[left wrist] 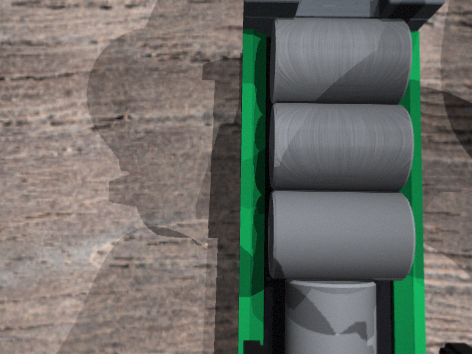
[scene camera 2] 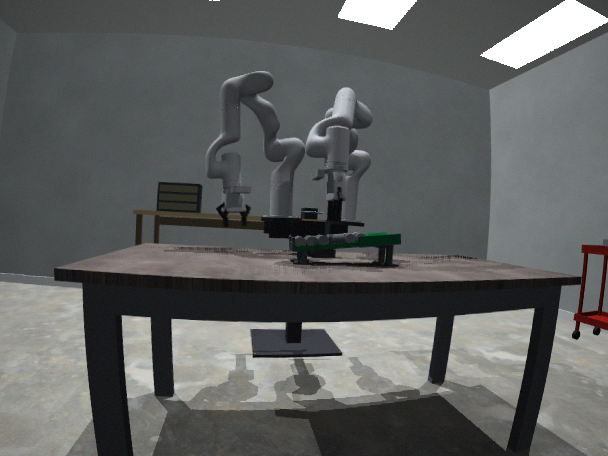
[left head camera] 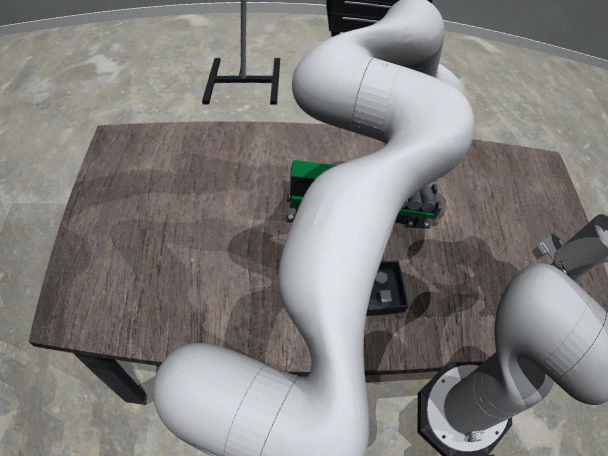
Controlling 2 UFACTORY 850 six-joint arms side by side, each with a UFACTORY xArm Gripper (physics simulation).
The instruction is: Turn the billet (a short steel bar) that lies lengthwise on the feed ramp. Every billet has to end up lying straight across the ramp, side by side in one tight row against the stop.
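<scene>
The green feed ramp [left head camera: 312, 169] [scene camera 2: 370, 242] [left wrist: 409, 320] stands on the table. In the left wrist view, three grey billets [left wrist: 342, 62] [left wrist: 342, 147] [left wrist: 342, 235] lie straight across it, side by side against the dark stop [left wrist: 340, 8]. A lengthwise billet [left wrist: 330, 320] [scene camera 2: 339, 238] lies directly behind the third; its far end is cut off in the left wrist view. In scene camera 2, round billet ends [scene camera 2: 353, 237] also show farther up the ramp. My left gripper [scene camera 2: 339, 195] [left wrist: 354, 347] is open above the ramp, its fingertips on either side of the lengthwise billet. My right gripper [scene camera 2: 233, 219] is open, away from the ramp.
A black tray [left head camera: 403, 287] with small parts stands on the table [left head camera: 150, 250], nearer the robot than the ramp. My left arm [left head camera: 340, 240] covers much of the ramp and part of the tray in the head view. A red cart [scene camera 2: 594, 248] stands at the right in scene camera 2.
</scene>
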